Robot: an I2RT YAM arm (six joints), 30 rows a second.
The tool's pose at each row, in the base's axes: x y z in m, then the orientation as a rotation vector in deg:
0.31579 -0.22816 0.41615 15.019 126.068 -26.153
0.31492 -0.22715 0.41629 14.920 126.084 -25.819
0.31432 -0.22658 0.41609 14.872 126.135 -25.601
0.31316 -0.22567 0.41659 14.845 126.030 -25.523
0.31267 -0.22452 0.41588 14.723 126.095 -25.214
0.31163 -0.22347 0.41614 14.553 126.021 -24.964
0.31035 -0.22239 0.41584 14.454 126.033 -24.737
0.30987 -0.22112 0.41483 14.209 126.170 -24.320
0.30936 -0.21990 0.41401 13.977 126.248 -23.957
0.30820 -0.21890 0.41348 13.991 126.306 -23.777
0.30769 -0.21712 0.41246 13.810 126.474 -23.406
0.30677 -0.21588 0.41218 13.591 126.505 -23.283
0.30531 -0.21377 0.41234 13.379 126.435 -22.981
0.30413 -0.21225 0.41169 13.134 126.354 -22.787
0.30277 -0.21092 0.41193 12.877 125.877 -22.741
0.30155 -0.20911 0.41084 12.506 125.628 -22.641
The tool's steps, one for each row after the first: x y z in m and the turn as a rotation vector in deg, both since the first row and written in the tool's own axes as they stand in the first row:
0.00045 0.00059 -0.00111 -0.276 -0.021 0.051
0.00100 0.00095 -0.00166 -0.453 0.008 0.087
0.00135 0.00127 -0.00314 -0.512 -0.103 0.120
0.00224 0.00232 -0.00356 -0.781 -0.080 0.135
0.00271 0.00286 -0.00488 -1.016 -0.198 0.125
0.00376 0.00348 -0.00606 -1.215 -0.217 0.137
0.00489 0.00471 -0.00634 -1.610 -0.154 0.092
0.00589 0.00584 -0.00674 -1.958 -0.141 0.048
0.00705 0.00648 -0.00767 -2.086 -0.089 0.111
0.00822 0.00816 -0.00818 -2.428 0.023 0.085
0.00904 0.00905 -0.00919 -2.595 0.002 -0.028
0.00987 0.01044 -0.01118 -2.882 -0.120 -0.049
0.01116 0.01157 -0.01227 -3.103 -0.256 -0.131
0.01184 0.01226 -0.01392 -3.197 -0.773 -0.190
0.01350 0.01375 -0.01491 -3.384 -1.095 -0.359

